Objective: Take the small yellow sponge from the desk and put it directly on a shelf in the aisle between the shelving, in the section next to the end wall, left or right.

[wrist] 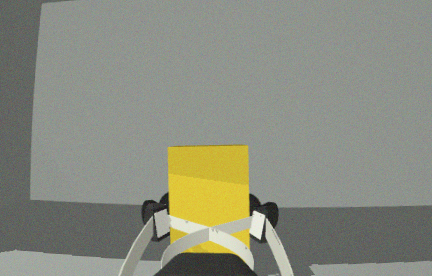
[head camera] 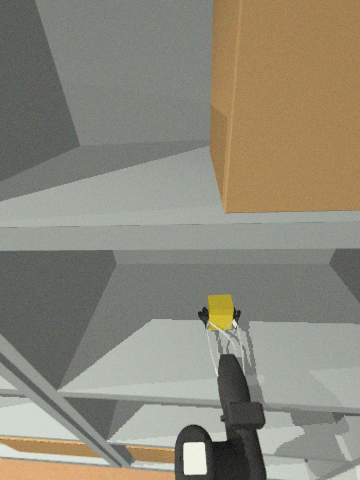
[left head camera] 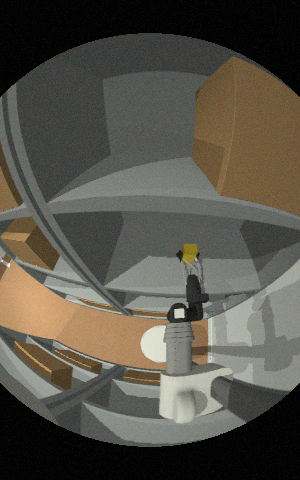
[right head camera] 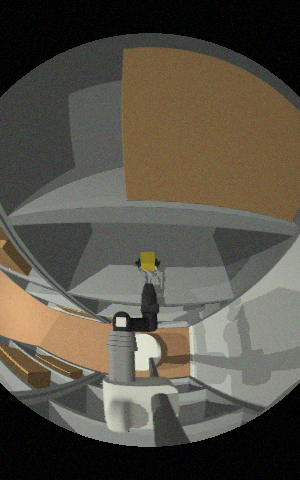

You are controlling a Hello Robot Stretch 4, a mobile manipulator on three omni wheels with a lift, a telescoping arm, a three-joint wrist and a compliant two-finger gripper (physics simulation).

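Frame: origin at the robot's base, x right, y ahead, z up, level; millimetres.
Seen in the pictures: gripper, fingertip midpoint: (wrist: pixel 210 208); robot's base, link origin: (left head camera: pixel 160 342) (right head camera: pixel 140 350).
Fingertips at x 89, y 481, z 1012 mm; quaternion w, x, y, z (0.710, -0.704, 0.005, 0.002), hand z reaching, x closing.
Offsets run from my fingertips to a thing's top centre. Level surfaces: height alone.
The small yellow sponge @(dx +0, dy -24, dz +61 mm) (head camera: pixel 220 311) (left head camera: pixel 189 252) (right head camera: pixel 147 260) (wrist: pixel 208 200) is held between the two black fingertips of my gripper (head camera: pixel 220 316) (left head camera: pixel 189 255) (right head camera: pixel 148 262) (wrist: pixel 210 208), which is shut on it. The sponge is inside a shelf bay, above the light grey shelf board @(dz -49 mm) (head camera: pixel 140 365) (left head camera: pixel 142 275) (right head camera: pixel 102 285). Its shadow and the gripper's fall on that board. In the wrist view the bay's grey back panel shows ahead of the sponge. The exact gap between the sponge and the board is hard to tell.
A large cardboard box @(dx +189, dy -57, dz +678 mm) (head camera: pixel 295 110) (left head camera: pixel 250 135) (right head camera: pixel 200 130) stands on the shelf above. That shelf's front edge (head camera: pixel 150 237) runs over the bay. A shelf upright (head camera: pixel 65 400) stands at the left. The pale end wall (left head camera: pixel 280 320) (right head camera: pixel 260 330) is at the right.
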